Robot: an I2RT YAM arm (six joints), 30 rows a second.
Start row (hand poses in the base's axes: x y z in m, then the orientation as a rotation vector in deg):
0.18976 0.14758 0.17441 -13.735 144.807 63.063
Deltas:
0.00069 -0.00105 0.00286 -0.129 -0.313 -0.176
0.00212 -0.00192 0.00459 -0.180 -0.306 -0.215
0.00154 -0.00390 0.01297 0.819 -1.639 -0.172
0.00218 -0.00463 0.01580 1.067 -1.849 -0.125
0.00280 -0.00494 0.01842 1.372 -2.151 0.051
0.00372 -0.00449 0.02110 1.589 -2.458 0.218
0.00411 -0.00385 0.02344 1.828 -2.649 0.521
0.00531 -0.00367 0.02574 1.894 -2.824 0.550
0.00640 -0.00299 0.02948 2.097 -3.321 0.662
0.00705 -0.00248 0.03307 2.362 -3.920 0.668
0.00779 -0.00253 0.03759 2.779 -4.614 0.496
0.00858 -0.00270 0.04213 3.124 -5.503 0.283
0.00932 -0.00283 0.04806 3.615 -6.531 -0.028
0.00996 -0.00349 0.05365 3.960 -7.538 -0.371
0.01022 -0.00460 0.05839 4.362 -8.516 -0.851
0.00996 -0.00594 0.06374 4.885 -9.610 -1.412
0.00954 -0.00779 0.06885 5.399 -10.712 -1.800
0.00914 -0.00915 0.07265 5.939 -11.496 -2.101
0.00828 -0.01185 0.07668 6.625 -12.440 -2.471
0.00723 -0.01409 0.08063 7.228 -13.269 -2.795
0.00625 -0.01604 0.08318 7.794 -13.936 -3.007
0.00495 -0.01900 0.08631 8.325 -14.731 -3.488
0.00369 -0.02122 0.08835 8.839 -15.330 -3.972
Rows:
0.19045 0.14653 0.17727 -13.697 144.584 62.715
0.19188 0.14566 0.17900 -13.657 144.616 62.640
0.19130 0.14368 0.18738 -14.096 142.844 63.367
0.19194 0.14295 0.19021 -14.192 142.515 63.606
0.19256 0.14264 0.19283 -14.482 142.088 63.926
0.19348 0.14309 0.19551 -14.785 141.709 64.131
0.19387 0.14373 0.19785 -15.200 141.435 64.460
0.19507 0.14391 0.20015 -15.303 141.245 64.481
0.19616 0.14459 0.20389 -15.628 140.698 64.570
0.19681 0.14510 0.20748 -15.848 140.009 64.652
0.19755 0.14505 0.21200 -15.845 139.120 64.810
0.19834 0.14488 0.21654 -15.901 138.100 64.783
0.19908 0.14475 0.22247 -15.858 136.856 64.834
0.19972 0.14409 0.22806 -15.802 135.717 64.704
0.19998 0.14298 0.23280 -15.548 134.552 64.599
0.19972 0.14164 0.23815 -15.217 133.201 64.553
0.19930 0.13979 0.24326 -15.106 131.872 64.551
0.19890 0.13843 0.24706 -14.952 130.814 64.737
0.19804 0.13573 0.25109 -14.748 129.518 64.992
0.19699 0.13349 0.25504 -14.570 128.379 65.210
0.19601 0.13154 0.25759 -14.466 127.419 65.490
0.19471 0.12858 0.26072 -14.104 126.334 65.572
0.19345 0.12636 0.26276 -13.657 125.429 65.713

